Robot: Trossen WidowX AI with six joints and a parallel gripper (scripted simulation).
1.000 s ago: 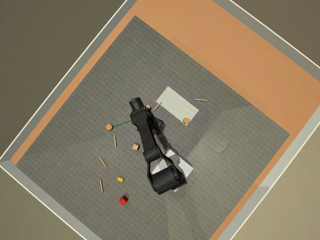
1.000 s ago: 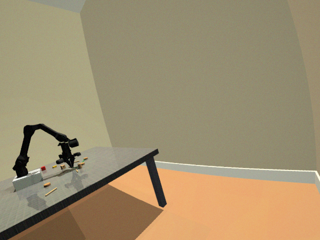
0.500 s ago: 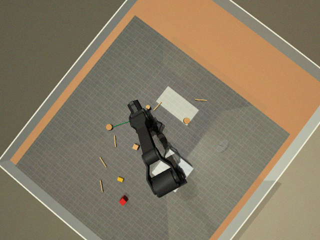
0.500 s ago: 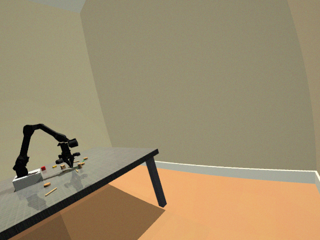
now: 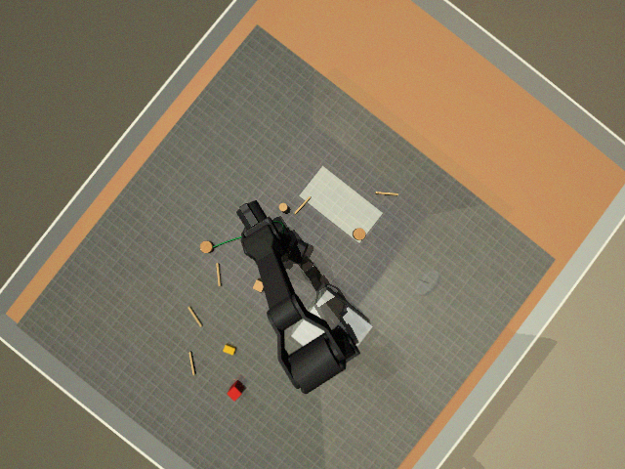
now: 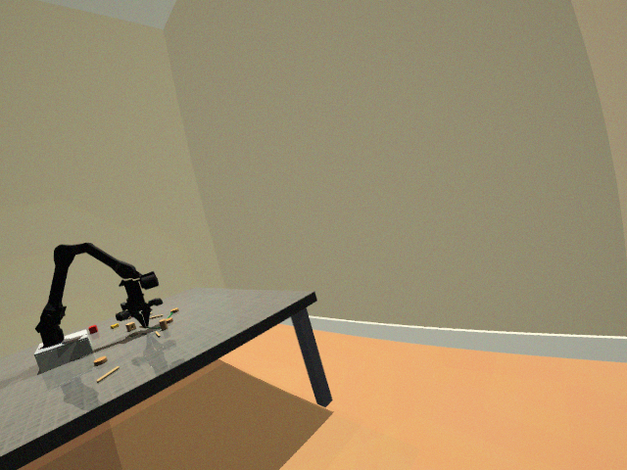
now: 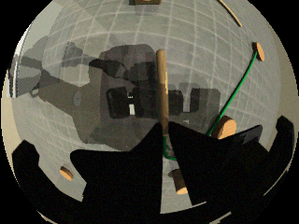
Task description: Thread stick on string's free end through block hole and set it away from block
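My gripper tip is 15 cm to the right of the wooden block and 6 cm past it. From my gripper tip the other things lie so: yellow cube 37 cm to the left, 13 cm behind, 1 cm below; round button 18 cm to the left, 16 cm ahead, 1 cm below; thin wooden stick 1 cm to the left.
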